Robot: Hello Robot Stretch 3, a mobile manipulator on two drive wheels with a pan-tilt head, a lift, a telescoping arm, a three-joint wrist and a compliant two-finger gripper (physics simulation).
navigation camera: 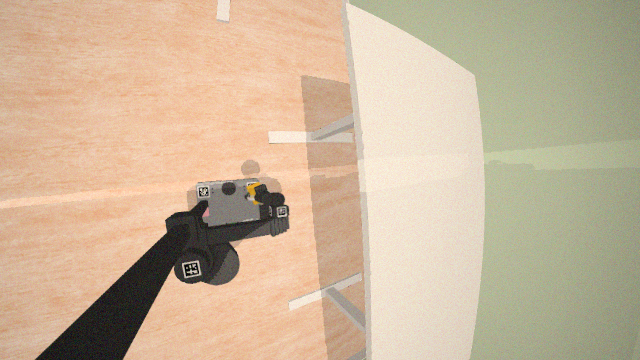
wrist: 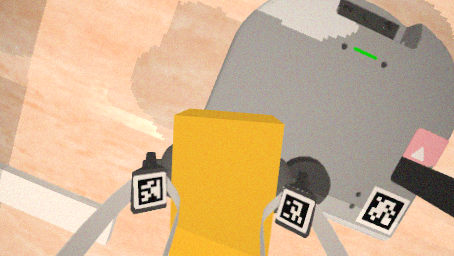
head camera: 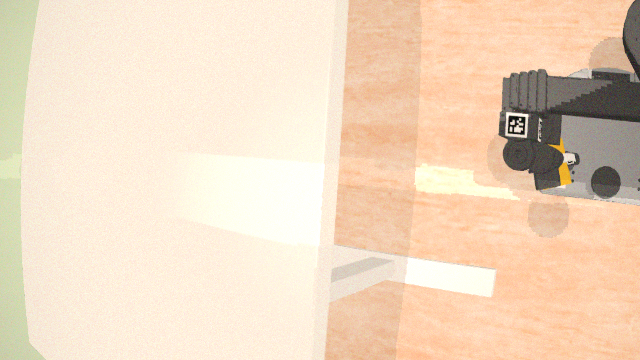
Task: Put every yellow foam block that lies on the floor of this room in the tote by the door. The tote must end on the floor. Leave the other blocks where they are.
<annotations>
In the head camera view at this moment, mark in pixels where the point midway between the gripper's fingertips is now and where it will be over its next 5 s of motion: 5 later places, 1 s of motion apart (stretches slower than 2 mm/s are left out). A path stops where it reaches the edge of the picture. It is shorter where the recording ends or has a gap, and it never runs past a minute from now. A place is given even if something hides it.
My gripper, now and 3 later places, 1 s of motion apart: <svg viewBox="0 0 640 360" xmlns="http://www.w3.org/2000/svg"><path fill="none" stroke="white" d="M553 163L561 145L588 122L624 121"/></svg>
</annotations>
